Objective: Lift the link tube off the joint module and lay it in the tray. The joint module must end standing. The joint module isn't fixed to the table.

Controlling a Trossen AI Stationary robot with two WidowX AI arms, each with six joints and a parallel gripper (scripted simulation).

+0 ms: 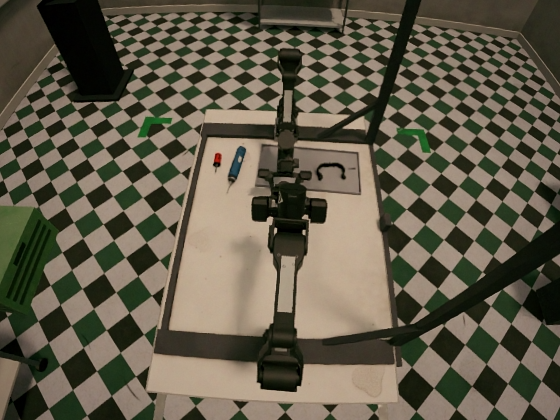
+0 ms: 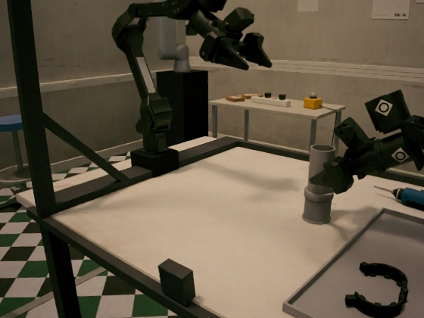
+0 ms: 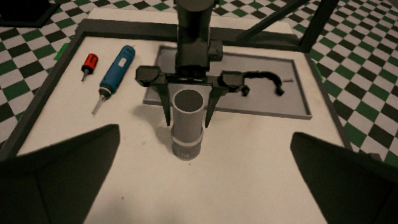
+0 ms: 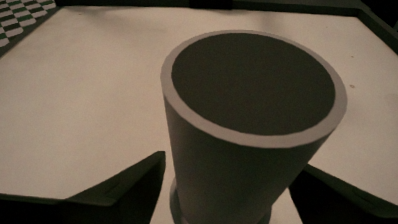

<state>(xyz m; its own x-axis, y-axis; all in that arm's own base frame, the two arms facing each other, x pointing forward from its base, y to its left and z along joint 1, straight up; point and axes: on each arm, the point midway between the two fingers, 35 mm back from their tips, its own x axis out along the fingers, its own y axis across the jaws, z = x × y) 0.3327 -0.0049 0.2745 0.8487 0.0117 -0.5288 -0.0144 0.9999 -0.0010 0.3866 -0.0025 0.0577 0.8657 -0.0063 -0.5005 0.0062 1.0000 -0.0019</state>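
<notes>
Right now the grey link tube is 2 cm to the left of my right hand and 1 cm behind it. The rest, counted from my right hand: grey joint module: 8 cm below, 2 cm to the left; small red tool: 28 cm ahead, 19 cm to the right, 10 cm below; grey tray: 19 cm to the right, 11 cm below, 10 cm behind.
</notes>
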